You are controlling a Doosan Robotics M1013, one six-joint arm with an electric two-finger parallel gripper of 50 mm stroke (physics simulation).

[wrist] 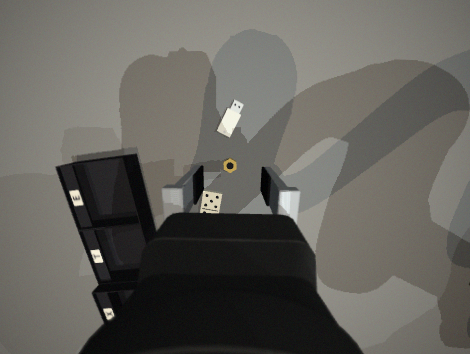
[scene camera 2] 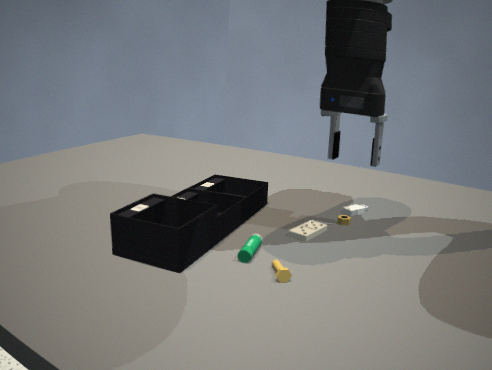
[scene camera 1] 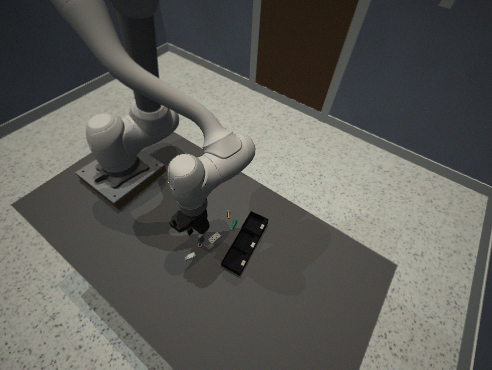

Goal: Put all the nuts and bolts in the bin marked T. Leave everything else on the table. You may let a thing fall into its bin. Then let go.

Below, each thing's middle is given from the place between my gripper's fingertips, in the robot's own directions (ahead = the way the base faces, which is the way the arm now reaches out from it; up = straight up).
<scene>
My hand is 14 cm to the right of the black three-bin tray (scene camera 2: 172, 232), 13 cm short of it and 6 cm above it.
</scene>
